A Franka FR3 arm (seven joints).
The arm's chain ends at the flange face. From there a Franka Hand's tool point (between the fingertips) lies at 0.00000 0.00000 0.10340 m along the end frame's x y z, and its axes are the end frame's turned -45 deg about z.
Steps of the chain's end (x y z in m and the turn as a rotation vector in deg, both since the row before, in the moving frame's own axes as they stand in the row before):
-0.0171, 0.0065, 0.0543, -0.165, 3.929, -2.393
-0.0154, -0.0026, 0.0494, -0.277, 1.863, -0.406
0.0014, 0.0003, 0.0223, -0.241, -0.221, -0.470
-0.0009, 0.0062, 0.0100, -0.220, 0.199, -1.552
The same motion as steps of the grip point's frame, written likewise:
-0.0118, -0.0024, 0.0541, -2.895, 2.662, -2.393
-0.0070, -0.0100, 0.0493, -1.513, 1.121, -0.406
0.0002, 0.0012, 0.0223, -0.014, -0.327, -0.470
-0.0050, 0.0043, 0.0100, -0.296, -0.015, -1.552

